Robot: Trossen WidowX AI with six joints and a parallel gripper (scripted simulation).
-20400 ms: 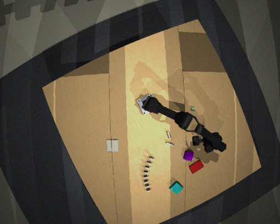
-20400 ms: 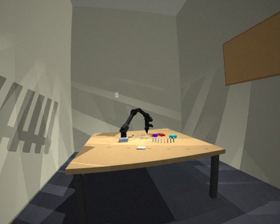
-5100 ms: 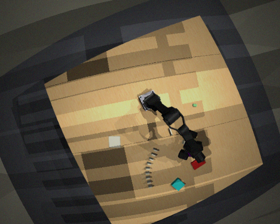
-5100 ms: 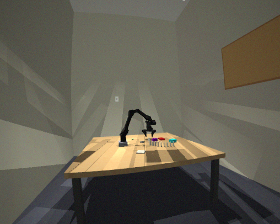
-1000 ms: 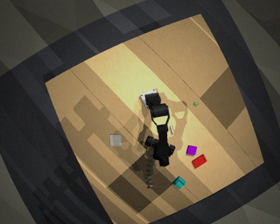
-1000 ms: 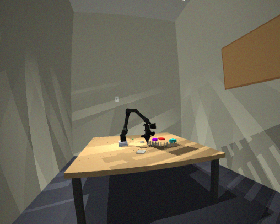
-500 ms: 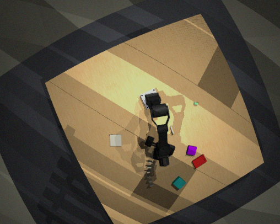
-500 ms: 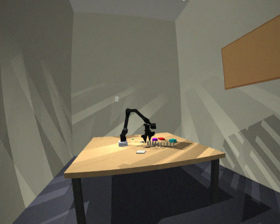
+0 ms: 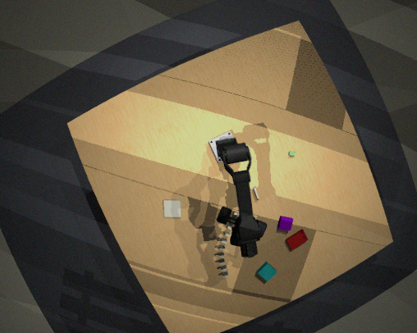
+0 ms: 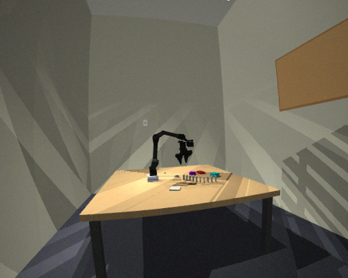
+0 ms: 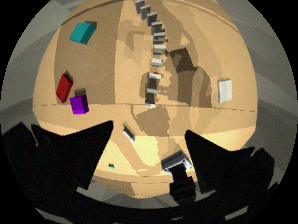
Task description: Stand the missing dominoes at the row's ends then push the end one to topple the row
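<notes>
My gripper tip is now 12 cm short of the purple block, 21 cm to the right of it and 14 cm above it. Round my gripper tip: cyan block (32 cm ahead, 6 cm to the left, 14 cm below); red block (22 cm ahead, 24 cm to the left, 15 cm below); flat white tile (10 cm behind, 27 cm to the right, 15 cm below).
</notes>
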